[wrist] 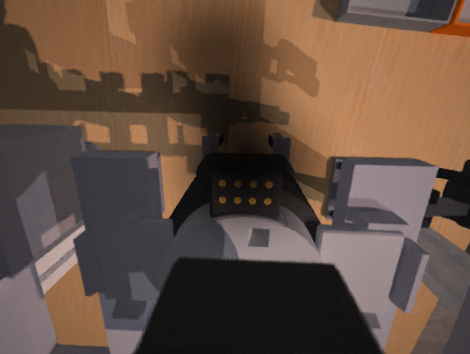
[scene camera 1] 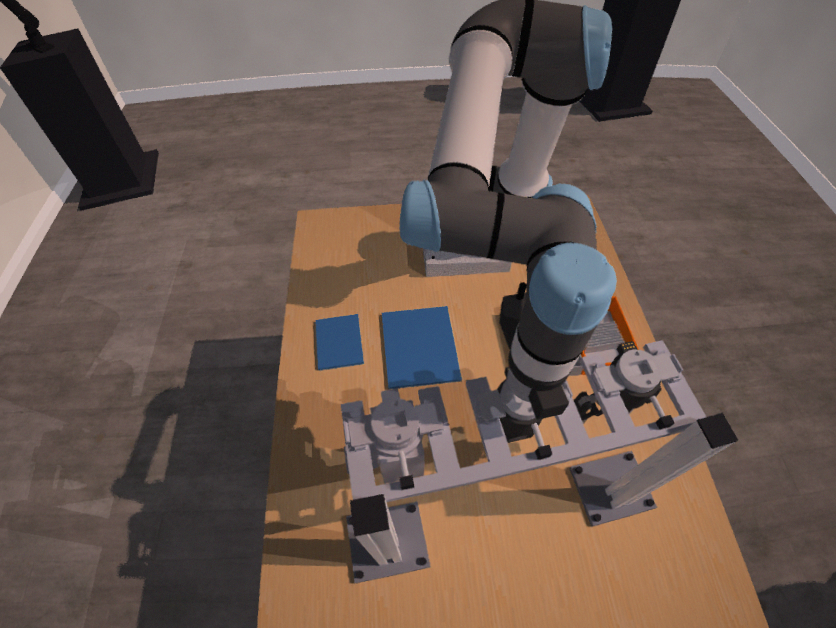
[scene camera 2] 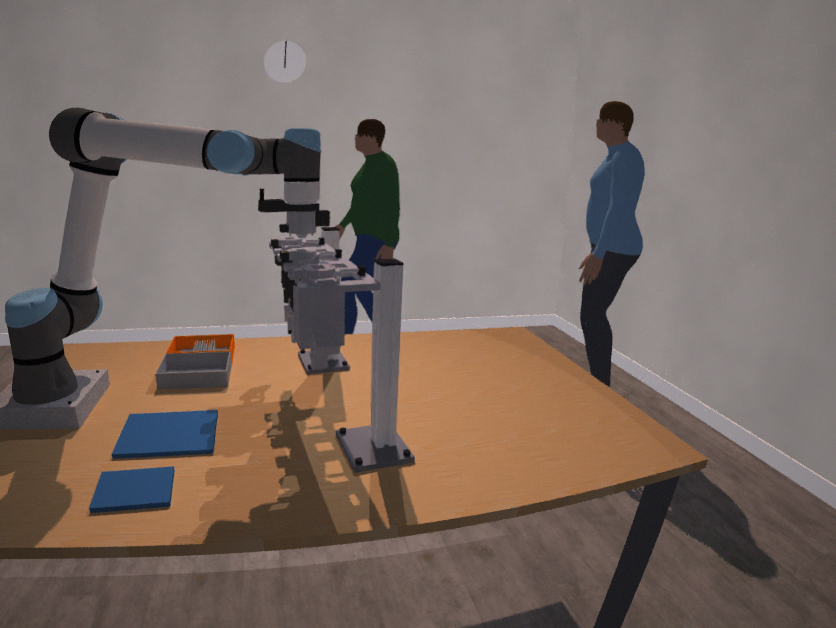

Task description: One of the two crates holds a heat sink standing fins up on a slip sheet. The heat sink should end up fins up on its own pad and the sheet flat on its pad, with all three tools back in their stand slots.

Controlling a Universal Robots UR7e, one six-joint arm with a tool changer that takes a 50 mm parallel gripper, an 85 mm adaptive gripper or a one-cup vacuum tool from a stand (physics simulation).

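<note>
The heat sink stands fins up in the orange crate; the slip sheet cannot be made out. The large blue pad and small blue pad hold nothing. The arm's flange is low over the round plate of the tool in the middle stand slot; whether they are coupled cannot be told. That tool's gripper has its two fingers apart, open and empty. Other tools sit in the left and right slots.
The tool stand spans the table on two posts. The grey crate stands beside the orange crate, on the side towards the pads. Two people stand behind the table in the second scene view.
</note>
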